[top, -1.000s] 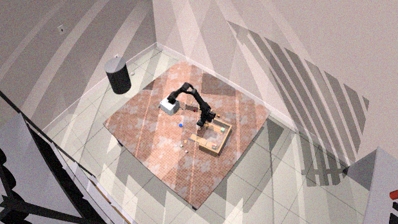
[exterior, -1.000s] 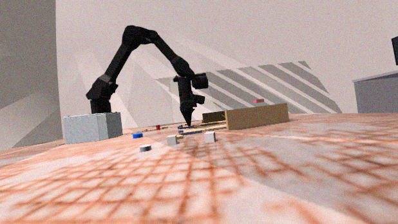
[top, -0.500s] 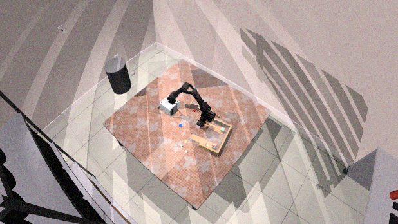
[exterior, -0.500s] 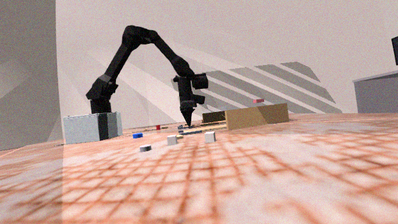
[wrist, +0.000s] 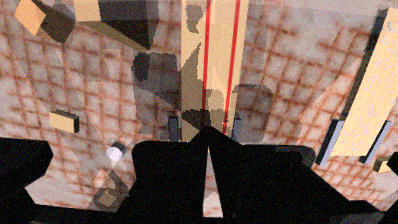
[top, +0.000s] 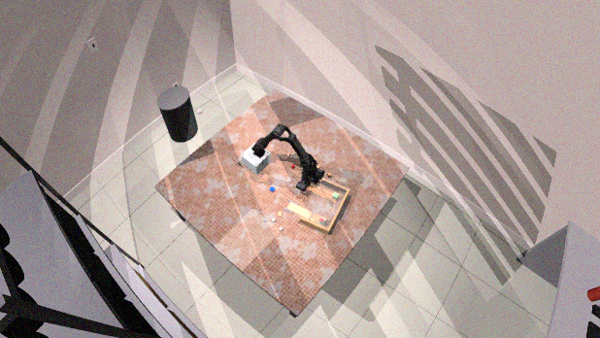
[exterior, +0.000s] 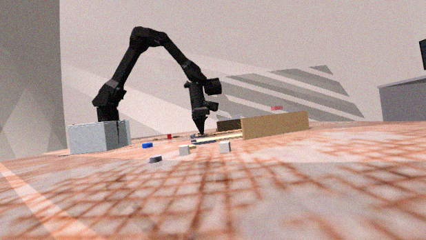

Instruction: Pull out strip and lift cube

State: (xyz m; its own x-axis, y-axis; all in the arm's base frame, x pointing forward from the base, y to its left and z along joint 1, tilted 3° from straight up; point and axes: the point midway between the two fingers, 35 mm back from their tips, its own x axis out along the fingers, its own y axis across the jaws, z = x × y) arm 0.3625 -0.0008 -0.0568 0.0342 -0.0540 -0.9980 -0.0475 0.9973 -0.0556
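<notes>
Right now the red cube is 15 cm behind my gripper tip and 8 cm to the left of it. From my gripper tip the other things lie so: speckled tan strip: 18 cm to the right, 6 cm ahead.
</notes>
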